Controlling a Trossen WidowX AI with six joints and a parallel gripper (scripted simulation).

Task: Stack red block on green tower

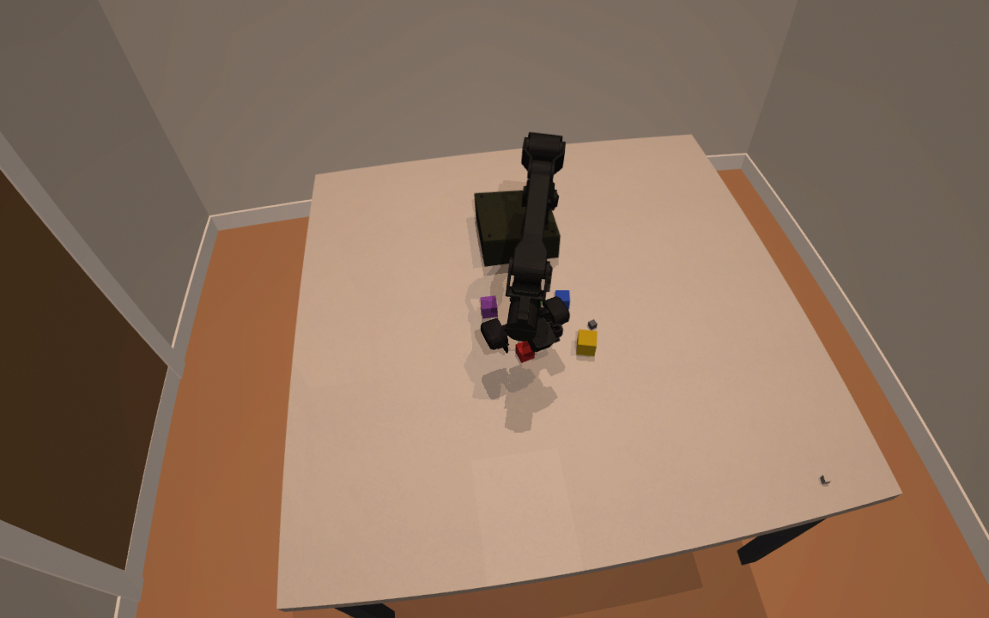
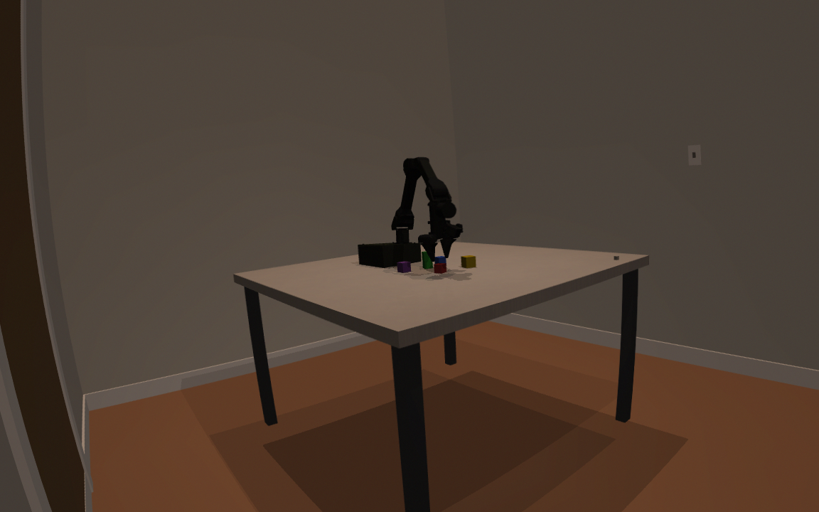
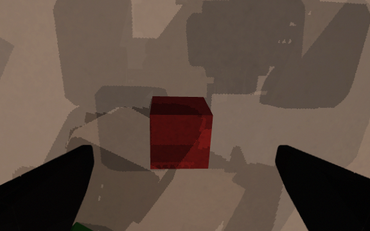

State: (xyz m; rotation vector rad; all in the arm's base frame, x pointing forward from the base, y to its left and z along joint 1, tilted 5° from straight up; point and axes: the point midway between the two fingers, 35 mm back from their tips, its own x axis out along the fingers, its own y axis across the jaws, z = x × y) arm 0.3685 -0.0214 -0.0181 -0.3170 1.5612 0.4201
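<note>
Right now my gripper tip is 3 cm above the red block. From my gripper tip the other things lie so: purple block (13 cm behind, 9 cm to the right, 3 cm below); yellow block (3 cm behind, 14 cm to the left, 3 cm below); blue block (16 cm behind, 9 cm to the left, 3 cm below).
</note>
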